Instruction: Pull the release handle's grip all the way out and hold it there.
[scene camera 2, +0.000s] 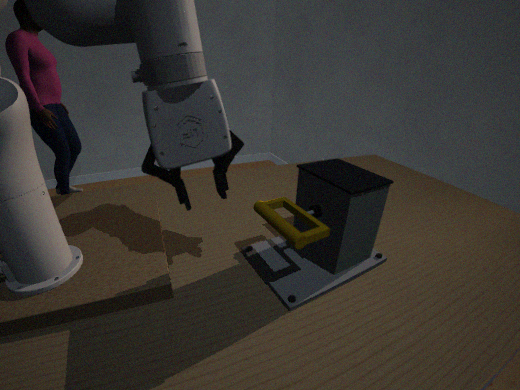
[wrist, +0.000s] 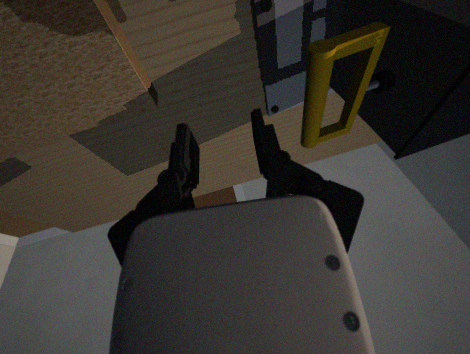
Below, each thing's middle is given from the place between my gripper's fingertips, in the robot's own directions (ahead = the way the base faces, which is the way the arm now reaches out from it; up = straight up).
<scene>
The grey base plate (scene camera 2: 296, 277) lies 200 mm ahead of my hand, 140 mm below it and 40 mm to the right of it.
</scene>
